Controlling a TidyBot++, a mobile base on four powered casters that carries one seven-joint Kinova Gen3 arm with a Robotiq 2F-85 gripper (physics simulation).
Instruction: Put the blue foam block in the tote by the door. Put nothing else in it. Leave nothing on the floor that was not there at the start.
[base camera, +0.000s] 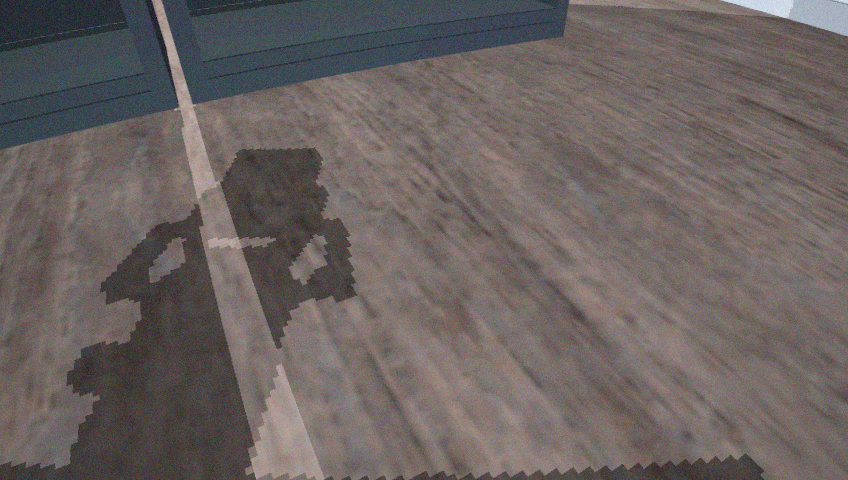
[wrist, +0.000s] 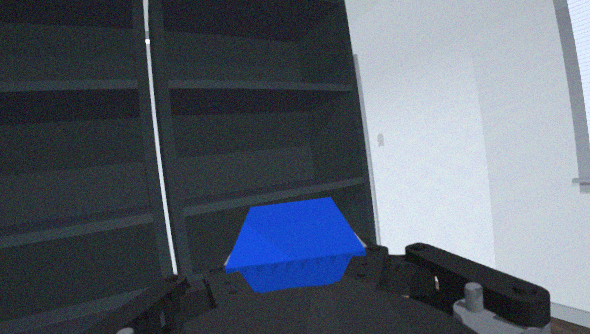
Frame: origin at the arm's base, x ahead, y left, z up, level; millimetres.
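Where they show: gripper, between the fingertips: (wrist: 296, 254).
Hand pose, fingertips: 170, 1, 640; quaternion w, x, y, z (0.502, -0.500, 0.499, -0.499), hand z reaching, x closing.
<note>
After its pixels a point has its place, as x, y, z.
The blue foam block (wrist: 297, 235) @(144, -1, 658) is at the bottom middle of the wrist view, between the two black fingers. My gripper (wrist: 296, 254) @(170, 1, 639) is shut on it and holds it up in front of the dark shelf unit. The fingertips are partly hidden by the block. The gripper and the block do not show in the base camera view, where a shadow of the arm and gripper lies on the floor. The tote and the door do not show clearly in either view.
A dark shelf unit (base camera: 380, 50) (wrist: 154, 115) stands ahead, its base on the wooden floor (base camera: 535, 237) @(525, -139, -396). To its right is a white wall (wrist: 425, 100) @(2042, -1117, 1065) with a window (wrist: 580, 60) @(1192, -1547, 1042) at the far right. A strip of light crosses the floor and the shelf unit.
</note>
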